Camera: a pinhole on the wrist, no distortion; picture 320 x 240 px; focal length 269.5 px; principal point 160.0 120.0 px. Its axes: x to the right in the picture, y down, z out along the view. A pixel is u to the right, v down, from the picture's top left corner.
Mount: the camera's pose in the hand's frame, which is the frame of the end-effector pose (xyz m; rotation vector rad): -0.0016 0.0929 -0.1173 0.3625 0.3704 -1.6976
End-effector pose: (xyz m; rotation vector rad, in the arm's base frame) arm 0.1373 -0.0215 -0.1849 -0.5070 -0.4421 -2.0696
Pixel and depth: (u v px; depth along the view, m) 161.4 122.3 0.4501
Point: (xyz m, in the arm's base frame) 0.1023 0.1825 0.0396
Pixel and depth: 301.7 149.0 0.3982
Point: -0.0693 0.1916 -0.0928
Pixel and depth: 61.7 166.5 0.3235
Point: 0.1876 0.0215 0.0413
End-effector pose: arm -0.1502 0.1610 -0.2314 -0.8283 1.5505 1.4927
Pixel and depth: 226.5 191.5 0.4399
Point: 0.0259 0.3730 -0.3978
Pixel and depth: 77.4 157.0 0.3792
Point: -0.1644 0.4373 -0.2634
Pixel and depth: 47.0 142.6 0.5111
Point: -0.1740 0.6007 -0.2464
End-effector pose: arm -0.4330 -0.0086 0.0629 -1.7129 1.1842 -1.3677
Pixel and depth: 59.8 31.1 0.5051
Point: -0.0463 0.0856 -0.1599
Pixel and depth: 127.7 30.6 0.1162
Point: -0.4556 0.0061 -0.0048
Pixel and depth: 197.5 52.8 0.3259
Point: -0.2652 0.1045 0.0534
